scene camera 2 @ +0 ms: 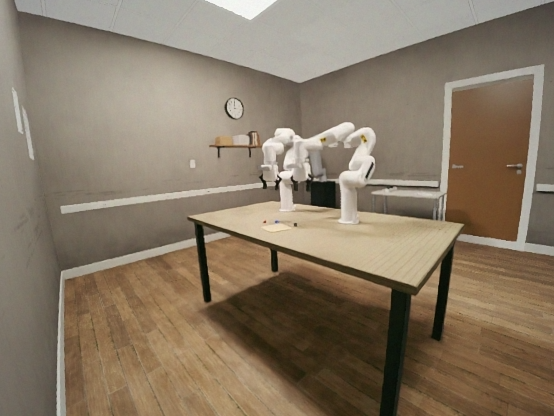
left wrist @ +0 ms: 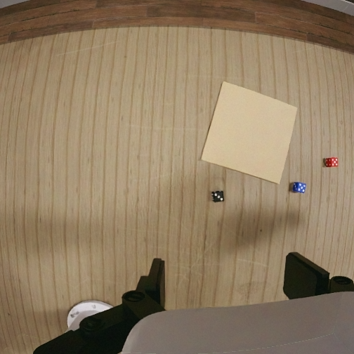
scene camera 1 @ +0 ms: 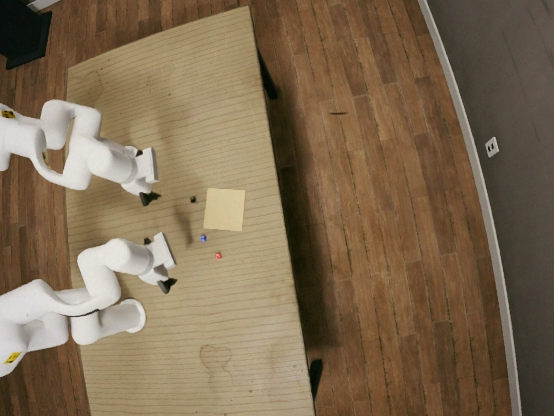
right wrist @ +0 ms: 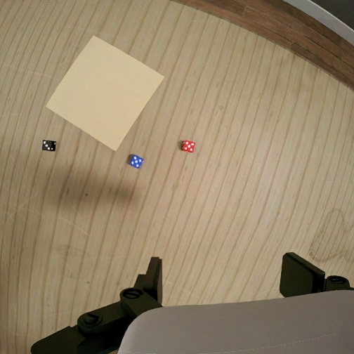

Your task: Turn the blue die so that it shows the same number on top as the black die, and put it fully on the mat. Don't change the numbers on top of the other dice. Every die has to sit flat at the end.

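Frame: origin at the left arm's base, x ahead, y left, z up, level; metres.
Seen in the pictures: left gripper, fingertip midpoint: (scene camera 2: 302,191) (scene camera 1: 155,182); right gripper, fingertip midpoint: (scene camera 2: 270,189); left arm's base at its link origin: (scene camera 2: 348,222); right arm's base at its link origin: (scene camera 2: 286,210) (scene camera 1: 131,315).
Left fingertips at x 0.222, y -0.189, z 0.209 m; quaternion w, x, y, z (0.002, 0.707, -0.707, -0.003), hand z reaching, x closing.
Offsets run from my left fingertips to a thing's top centre. Level surfaces: height alone.
The blue die @[dx +0.048, dy -0.173, dz -0.193 m] (scene camera 1: 203,238) (scene camera 2: 277,221) (left wrist: 299,187) (right wrist: 136,161) sits flat on the table, off the mat @[dx +0.142, dy -0.090, dz -0.205 m] (scene camera 1: 224,209) (scene camera 2: 276,228) (left wrist: 250,132) (right wrist: 105,92) near one corner, and appears to show number 5 on top. The black die @[dx +0.036, dy -0.029, dz -0.193 m] (scene camera 1: 193,199) (scene camera 2: 295,224) (left wrist: 217,196) (right wrist: 49,145) lies flat beside the mat and appears to show 3. The red die @[dx +0.092, dy -0.243, dz -0.193 m] (scene camera 1: 218,255) (scene camera 2: 265,221) (left wrist: 331,162) (right wrist: 188,146) lies flat and appears to show 5. My left gripper (scene camera 1: 150,175) (scene camera 2: 302,185) (left wrist: 226,276) and right gripper (scene camera 1: 161,262) (scene camera 2: 270,184) (right wrist: 221,272) are open and empty, high above the table.
Both grippers hang over the table @[dz -0.209 m] (scene camera 1: 240,310) (scene camera 2: 380,250) on the robot's side of the dice, fairly close together. The red die is the blue die's nearer neighbour. A round white arm base (left wrist: 90,311) shows at the bottom left of the left wrist view.
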